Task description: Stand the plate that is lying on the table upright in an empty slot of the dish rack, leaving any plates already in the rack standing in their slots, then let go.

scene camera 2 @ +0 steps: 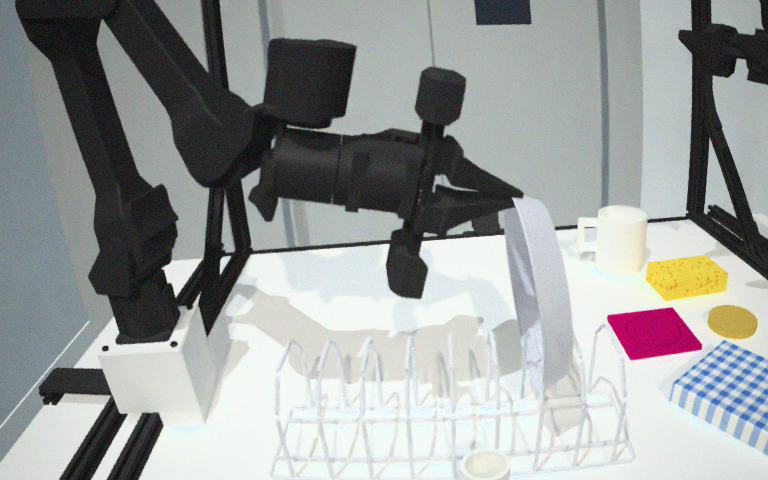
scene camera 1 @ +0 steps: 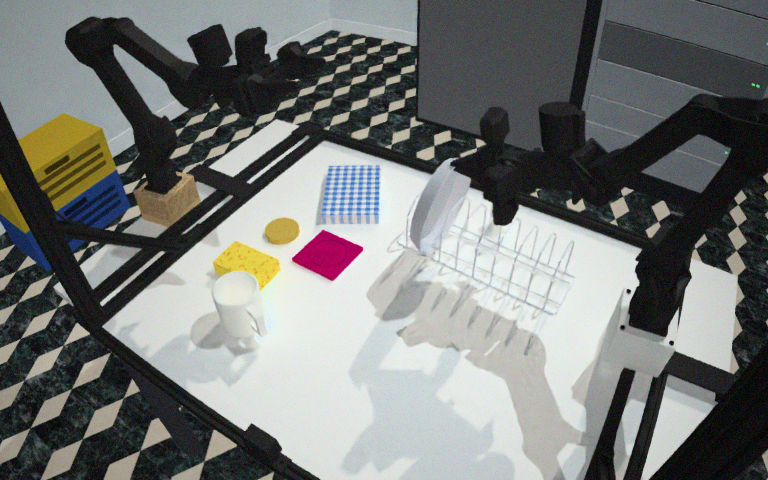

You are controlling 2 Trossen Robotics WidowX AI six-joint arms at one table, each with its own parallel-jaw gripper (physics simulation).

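Frame: origin at the left arm's base, x left, y back, z up, level; metres.
Seen in the pictures: left gripper, fingertip midpoint: (scene camera 2: 705,36) (scene camera 1: 311,72); right gripper, fingertip midpoint: (scene camera 2: 521,197) (scene camera 1: 451,165); left arm's base at its link origin: (scene camera 1: 163,183); right arm's base at its link origin: (scene camera 2: 148,328) (scene camera 1: 649,316).
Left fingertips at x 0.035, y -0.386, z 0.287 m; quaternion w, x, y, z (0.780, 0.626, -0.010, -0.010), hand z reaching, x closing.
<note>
Offsets run from my left fingertips to a thing's top centre. "*": to the spot under its first point.
The pale lavender plate {dx +0.029, dy -0.215, dz -0.138 m} (scene camera 1: 438,209) (scene camera 2: 552,283) stands nearly upright, slightly tilted, with its lower edge down among the wires of the white dish rack {* dx -0.036, dy -0.454, dz -0.360 m} (scene camera 1: 553,312) (scene camera 2: 339,420). It is near the rack's left end in scene camera 1 and right end in scene camera 2. Whether its lower edge rests on the rack's bottom is unclear. My right gripper (scene camera 1: 457,164) (scene camera 2: 516,198) is shut on the plate's upper rim. No other plate shows in the rack. My left gripper (scene camera 1: 308,72) is open and empty, high at the far left in scene camera 1.
A white mug {* dx -0.270, dy +0.026, dz -0.279 m} (scene camera 1: 237,305) (scene camera 2: 621,240), yellow sponge {dx -0.133, dy +0.111, dz -0.334 m} (scene camera 1: 243,261) (scene camera 2: 686,277), tan disc {dx -0.010, dy +0.102, dz -0.352 m} (scene camera 1: 282,230) (scene camera 2: 732,321), magenta square {* dx -0.042, dy -0.017, dz -0.356 m} (scene camera 1: 327,254) (scene camera 2: 654,333) and blue checked block {dx +0.148, dy +0.014, dz -0.339 m} (scene camera 1: 351,192) (scene camera 2: 727,390) lie apart from the rack. A small cream cup {dx +0.160, dy -0.307, dz -0.301 m} (scene camera 2: 485,465) stands close by the rack's near side in scene camera 2.
</note>
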